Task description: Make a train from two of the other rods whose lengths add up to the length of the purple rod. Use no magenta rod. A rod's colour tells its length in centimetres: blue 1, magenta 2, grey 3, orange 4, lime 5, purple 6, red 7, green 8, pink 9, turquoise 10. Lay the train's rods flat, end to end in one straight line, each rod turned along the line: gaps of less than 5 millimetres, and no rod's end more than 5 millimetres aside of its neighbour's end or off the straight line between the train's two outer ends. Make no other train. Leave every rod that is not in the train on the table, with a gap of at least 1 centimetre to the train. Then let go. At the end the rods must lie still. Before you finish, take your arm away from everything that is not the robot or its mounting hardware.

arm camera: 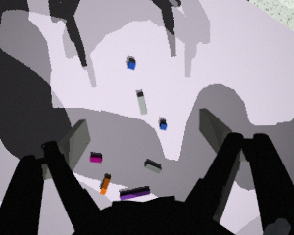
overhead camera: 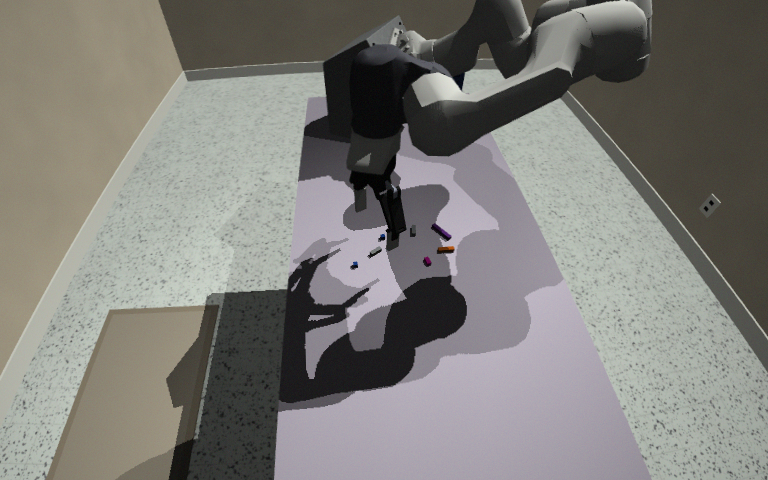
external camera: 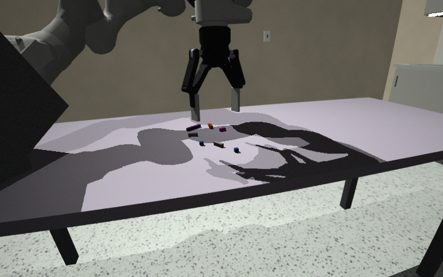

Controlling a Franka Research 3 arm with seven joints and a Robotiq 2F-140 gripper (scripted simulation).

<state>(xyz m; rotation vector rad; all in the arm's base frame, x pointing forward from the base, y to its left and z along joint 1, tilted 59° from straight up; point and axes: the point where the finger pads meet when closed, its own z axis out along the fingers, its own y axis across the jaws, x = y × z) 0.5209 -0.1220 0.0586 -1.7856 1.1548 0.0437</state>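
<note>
My hand is 130 mm to the right of the magenta rod, 100 mm above it and 20 mm short of it. Round my hand: purple rod: 160 mm to the left, 100 mm below, 80 mm behind; then orange rod: 170 mm to the left, 100 mm below, 20 mm behind.
</note>
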